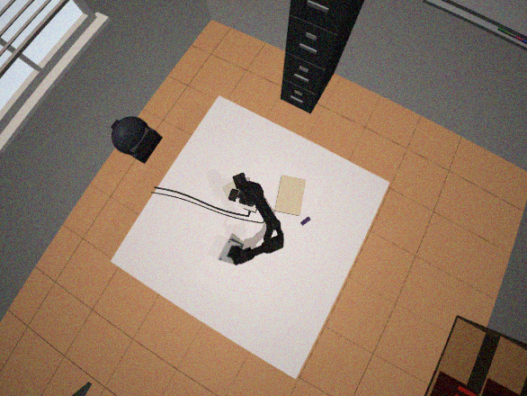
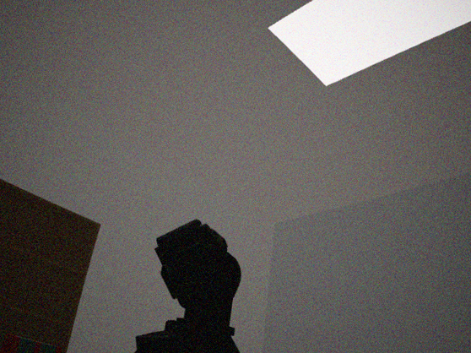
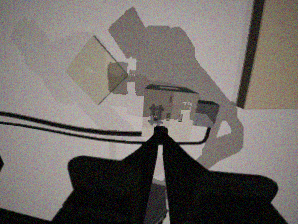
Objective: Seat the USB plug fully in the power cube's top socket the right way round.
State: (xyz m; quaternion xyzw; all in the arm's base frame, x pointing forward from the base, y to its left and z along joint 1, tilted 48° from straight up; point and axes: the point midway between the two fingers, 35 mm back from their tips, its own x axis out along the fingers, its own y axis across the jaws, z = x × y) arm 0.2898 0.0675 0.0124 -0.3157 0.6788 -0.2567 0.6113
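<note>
The USB plug lies 1 cm below my gripper tip. Also, from my gripper tip: USB socket 1 cm to the left, 6 cm below; then pale square sheet 4 cm ahead, 14 cm to the left, 13 cm below; then beige pad 16 cm ahead, 20 cm to the right, 12 cm below.
</note>
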